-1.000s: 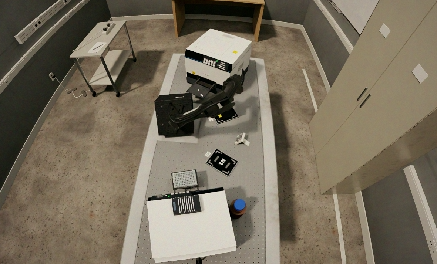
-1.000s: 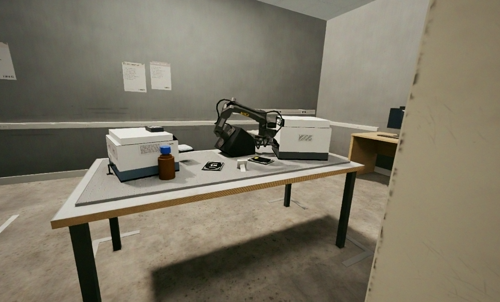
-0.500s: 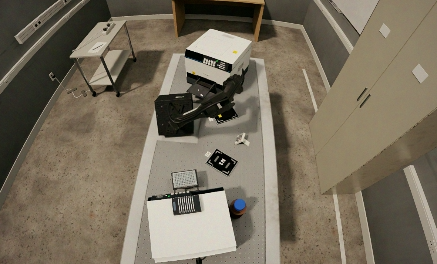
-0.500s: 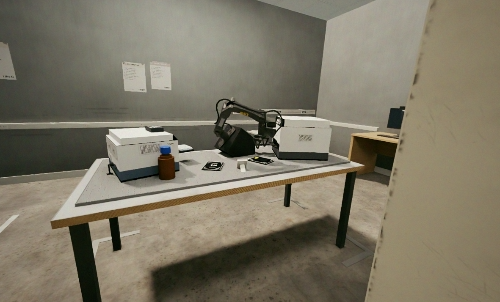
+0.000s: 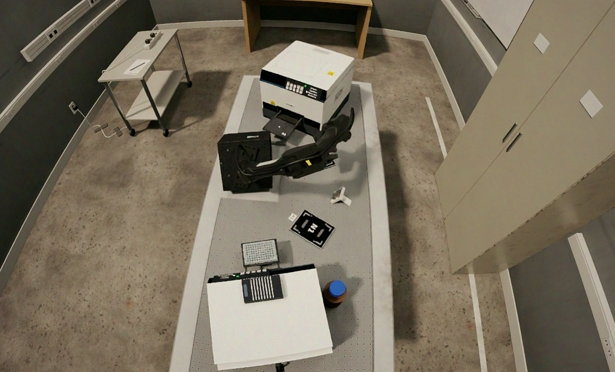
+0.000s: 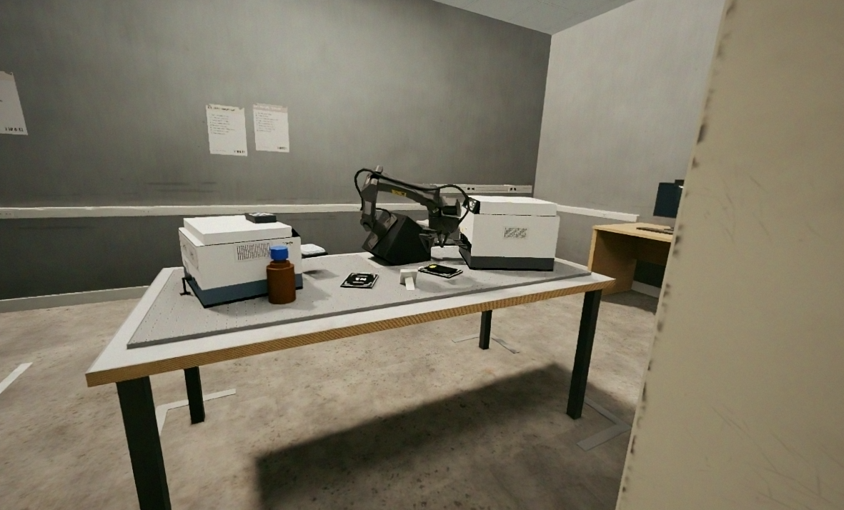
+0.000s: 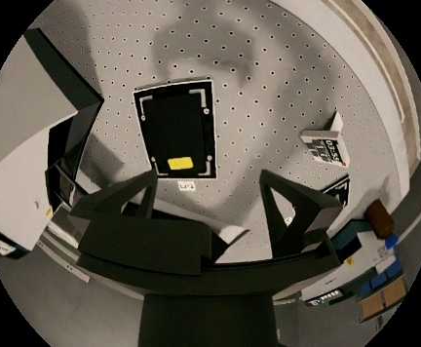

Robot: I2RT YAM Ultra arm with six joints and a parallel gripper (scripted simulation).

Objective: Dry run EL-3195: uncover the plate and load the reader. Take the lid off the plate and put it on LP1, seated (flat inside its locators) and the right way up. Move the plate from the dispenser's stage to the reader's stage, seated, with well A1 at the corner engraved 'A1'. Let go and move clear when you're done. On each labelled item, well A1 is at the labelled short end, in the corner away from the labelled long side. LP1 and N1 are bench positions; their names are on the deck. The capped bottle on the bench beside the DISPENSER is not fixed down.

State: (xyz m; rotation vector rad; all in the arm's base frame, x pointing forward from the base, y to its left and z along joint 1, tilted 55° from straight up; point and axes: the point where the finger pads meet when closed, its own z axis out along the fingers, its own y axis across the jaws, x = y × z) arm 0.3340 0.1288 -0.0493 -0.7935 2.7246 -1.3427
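My hand is 21 cm past the well plate, 49 cm to the left of it and 2 cm above it. Round my hand: blue-capped bottle 8 cm ahead, 62 cm to the right, 1 cm below; then black plate 3 cm behind, 5 cm to the left, 11 cm below.
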